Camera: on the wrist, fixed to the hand. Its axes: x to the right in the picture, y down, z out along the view.
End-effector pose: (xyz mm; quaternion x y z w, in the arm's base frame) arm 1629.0 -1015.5 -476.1 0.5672 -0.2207 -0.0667 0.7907
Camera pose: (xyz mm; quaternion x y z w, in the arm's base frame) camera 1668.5 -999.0 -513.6 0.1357 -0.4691 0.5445 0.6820
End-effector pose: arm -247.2 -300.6 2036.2 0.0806 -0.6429 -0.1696 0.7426
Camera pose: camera -210.0 -343.7 2035.7 -0.4813 -0.4026 0.3384 0.7012
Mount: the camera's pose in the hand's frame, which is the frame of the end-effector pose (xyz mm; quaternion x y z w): 19.2 -34.7 -40.8 -0.1281 0.0975 0.7121 0.6834
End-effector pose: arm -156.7 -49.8 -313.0 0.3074 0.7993 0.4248 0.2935
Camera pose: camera -207.2 -71.5 -327.8 -0.7002 -0.3015 -0.6317 0.1405
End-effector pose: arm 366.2 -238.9 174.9 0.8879 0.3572 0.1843 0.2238
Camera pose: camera 340.2 -191.9 193.7 0.8145 -0.3899 0.4176 0.1006
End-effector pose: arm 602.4 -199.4 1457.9 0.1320 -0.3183 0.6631 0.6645
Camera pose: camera 644.4 -162.7 1446.8 -0.2862 -0.3317 0.8984 0.0299
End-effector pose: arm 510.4 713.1 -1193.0 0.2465 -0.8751 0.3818 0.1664
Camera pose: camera 518.2 717.5 -1136.8 0.5132 0.8062 -0.2913 0.0413
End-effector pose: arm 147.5 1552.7 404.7 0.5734 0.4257 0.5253 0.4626
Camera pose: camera 108.4 1582.1 375.6 -0.5845 0.1396 -0.7989 0.0260
